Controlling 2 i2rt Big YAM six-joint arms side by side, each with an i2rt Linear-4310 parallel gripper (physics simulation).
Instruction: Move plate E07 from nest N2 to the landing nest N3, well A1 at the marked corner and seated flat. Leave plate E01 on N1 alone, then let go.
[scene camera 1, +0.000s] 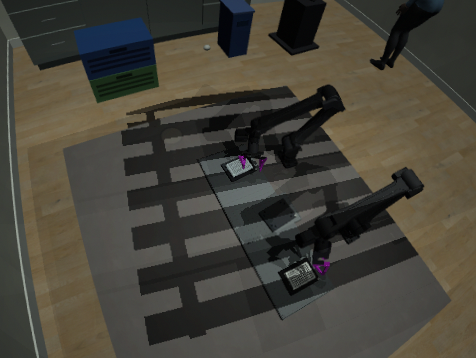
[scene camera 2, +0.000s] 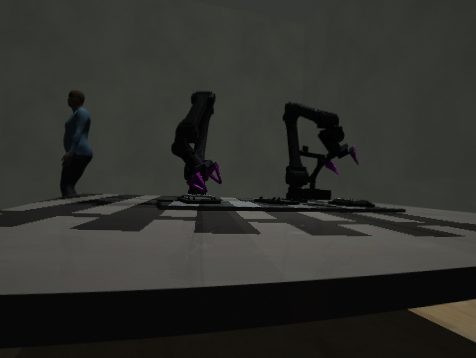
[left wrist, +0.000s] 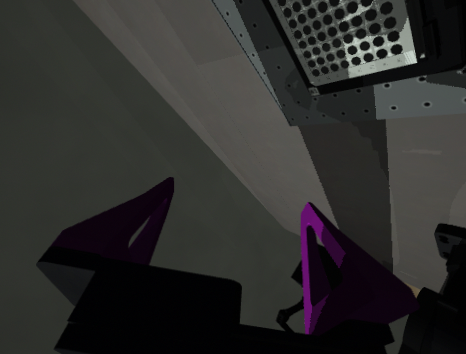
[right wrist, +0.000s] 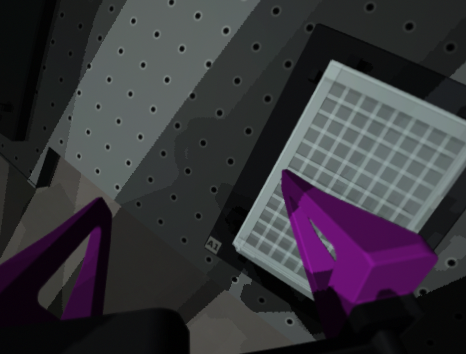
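A pale plate with square wells lies in a dark nest at the board's upper end in scene camera 1; an A1 tag marks that nest's corner. A plate with round wells lies in the nest at the lower end. The middle nest is empty. I cannot read any plate or nest numbers. My right gripper is open and empty, low by the square-well plate, with one finger over it. My left gripper is open and empty beside the round-well plate, raised above the board.
The nests stand in a row on a perforated board on the grey table. Striped shadows cross both. Cabinets and a person are beyond the table.
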